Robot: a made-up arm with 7 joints.
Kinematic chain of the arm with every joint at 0, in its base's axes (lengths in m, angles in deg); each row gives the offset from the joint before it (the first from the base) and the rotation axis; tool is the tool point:
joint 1: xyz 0 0 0.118 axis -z
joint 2: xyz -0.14 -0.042 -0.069 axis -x
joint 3: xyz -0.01 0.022 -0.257 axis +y
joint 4: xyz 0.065 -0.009 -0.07 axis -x
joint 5: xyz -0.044 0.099 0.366 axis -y
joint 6: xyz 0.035 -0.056 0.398 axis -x
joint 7: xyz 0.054 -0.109 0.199 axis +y
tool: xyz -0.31 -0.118 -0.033
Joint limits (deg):
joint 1: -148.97..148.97
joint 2: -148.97..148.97
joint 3: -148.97..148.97
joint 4: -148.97..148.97
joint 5: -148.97..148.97
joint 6: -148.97..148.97
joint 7: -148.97..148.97
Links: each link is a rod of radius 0.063 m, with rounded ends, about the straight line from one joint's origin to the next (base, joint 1, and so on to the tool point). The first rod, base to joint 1, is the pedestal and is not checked.
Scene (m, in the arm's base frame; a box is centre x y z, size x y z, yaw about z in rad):
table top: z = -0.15
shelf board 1: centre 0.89 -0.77 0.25 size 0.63 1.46 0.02 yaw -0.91
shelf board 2: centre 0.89 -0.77 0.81 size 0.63 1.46 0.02 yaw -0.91
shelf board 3: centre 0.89 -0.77 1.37 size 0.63 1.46 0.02 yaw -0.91
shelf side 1: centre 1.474 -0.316 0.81 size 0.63 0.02 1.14 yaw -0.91
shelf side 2: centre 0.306 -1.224 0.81 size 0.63 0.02 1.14 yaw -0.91
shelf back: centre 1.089 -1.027 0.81 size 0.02 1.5 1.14 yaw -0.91
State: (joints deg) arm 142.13 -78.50 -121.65 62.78 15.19 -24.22 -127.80
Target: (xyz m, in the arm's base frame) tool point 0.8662 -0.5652 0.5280
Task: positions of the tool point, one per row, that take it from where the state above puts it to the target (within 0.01 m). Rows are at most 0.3 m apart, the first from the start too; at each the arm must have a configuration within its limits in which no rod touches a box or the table.
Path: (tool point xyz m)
1: 0.8253 -0.0554 0.5707
2: 0.8963 -0.2951 0.5572
3: 0.8662 -0.5651 0.5281

